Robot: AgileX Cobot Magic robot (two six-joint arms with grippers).
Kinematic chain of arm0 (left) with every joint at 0, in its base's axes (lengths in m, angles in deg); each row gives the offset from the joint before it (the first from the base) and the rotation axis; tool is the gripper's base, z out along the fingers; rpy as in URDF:
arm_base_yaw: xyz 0 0 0.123 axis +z
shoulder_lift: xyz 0 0 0 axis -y
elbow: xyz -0.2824 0 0.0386 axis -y
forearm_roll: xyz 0.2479 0 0.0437 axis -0.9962 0 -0.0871
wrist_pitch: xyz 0 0 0 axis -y
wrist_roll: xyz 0.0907 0 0.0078 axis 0.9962 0 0.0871
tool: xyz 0 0 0 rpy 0 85 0
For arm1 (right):
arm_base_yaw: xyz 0 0 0.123 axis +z
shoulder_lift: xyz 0 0 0 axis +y
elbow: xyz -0.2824 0 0.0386 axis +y
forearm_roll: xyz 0.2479 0 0.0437 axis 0.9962 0 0.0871
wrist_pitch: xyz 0 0 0 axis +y
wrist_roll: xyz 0.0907 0 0.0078 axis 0.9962 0 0.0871
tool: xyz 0 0 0 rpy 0 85 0
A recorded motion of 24 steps. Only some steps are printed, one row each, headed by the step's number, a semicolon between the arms.
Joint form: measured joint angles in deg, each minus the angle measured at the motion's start. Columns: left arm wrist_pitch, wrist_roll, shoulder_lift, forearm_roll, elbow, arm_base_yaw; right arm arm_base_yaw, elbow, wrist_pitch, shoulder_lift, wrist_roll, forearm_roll.
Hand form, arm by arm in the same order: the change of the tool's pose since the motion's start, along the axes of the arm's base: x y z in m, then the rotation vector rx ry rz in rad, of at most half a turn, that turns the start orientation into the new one. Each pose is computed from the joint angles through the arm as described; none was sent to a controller.
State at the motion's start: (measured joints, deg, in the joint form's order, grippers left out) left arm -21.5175 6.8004 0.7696 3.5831 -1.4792 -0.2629; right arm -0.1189 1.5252 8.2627 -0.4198 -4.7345 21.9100
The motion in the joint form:
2: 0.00 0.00 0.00 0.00 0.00 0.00; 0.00 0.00 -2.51 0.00 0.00 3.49
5: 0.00 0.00 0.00 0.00 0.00 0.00; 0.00 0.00 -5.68 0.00 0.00 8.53
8: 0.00 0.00 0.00 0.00 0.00 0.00; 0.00 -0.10 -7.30 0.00 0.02 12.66
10: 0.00 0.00 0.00 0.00 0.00 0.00; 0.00 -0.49 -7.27 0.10 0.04 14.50
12: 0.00 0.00 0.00 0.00 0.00 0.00; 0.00 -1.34 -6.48 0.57 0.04 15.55
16: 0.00 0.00 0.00 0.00 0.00 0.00; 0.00 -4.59 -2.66 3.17 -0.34 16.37
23: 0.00 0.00 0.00 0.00 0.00 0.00; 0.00 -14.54 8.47 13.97 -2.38 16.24
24: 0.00 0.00 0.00 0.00 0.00 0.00; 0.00 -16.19 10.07 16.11 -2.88 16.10
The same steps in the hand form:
2: 0.0000 0.0000 0.0000 0.0000 0.0000 0.0000; 0.0002 -0.0010 0.0039 0.0619 -0.0403 -0.0134
5: 0.0000 0.0000 0.0000 0.0000 0.0000 0.0000; 0.0003 -0.0028 0.0086 0.1512 -0.0894 -0.0336
8: 0.0000 0.0000 0.0000 0.0000 0.0000 0.0000; 0.0001 -0.0040 0.0115 0.2244 -0.1147 -0.0451
10: 0.0000 0.0000 0.0000 0.0000 0.0000 0.0000; 0.0000 -0.0039 0.0137 0.2570 -0.1184 -0.0438
12: 0.0000 0.0000 0.0000 0.0000 0.0000 0.0000; 0.0000 -0.0031 0.0173 0.2750 -0.1125 -0.0358
16: 0.0000 0.0000 0.0000 0.0000 0.0000 0.0000; 0.0016 0.0007 0.0292 0.2806 -0.0659 -0.0002
23: 0.0000 0.0000 0.0000 0.0000 0.0000 0.0000; 0.0146 0.0113 0.0619 0.2359 0.1134 0.0994
24: 0.0000 0.0000 0.0000 0.0000 0.0000 0.0000; 0.0182 0.0127 0.0668 0.2243 0.1449 0.1136

